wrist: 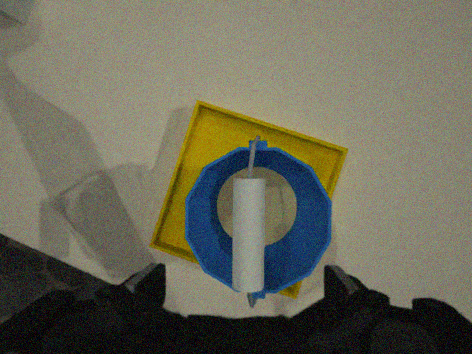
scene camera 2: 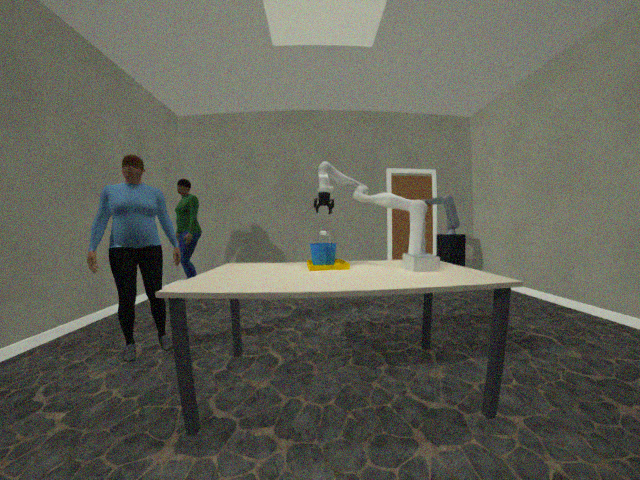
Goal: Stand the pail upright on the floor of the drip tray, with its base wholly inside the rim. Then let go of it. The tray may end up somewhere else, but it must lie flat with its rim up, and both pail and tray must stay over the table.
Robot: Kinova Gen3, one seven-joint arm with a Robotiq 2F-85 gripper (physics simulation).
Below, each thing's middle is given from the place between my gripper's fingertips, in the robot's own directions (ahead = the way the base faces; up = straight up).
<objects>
Right now my hand is 1 cm past the yellow drip tray (wrist: pixel 213 131), 1 cm to the right of it and 34 cm above it.
</objects>
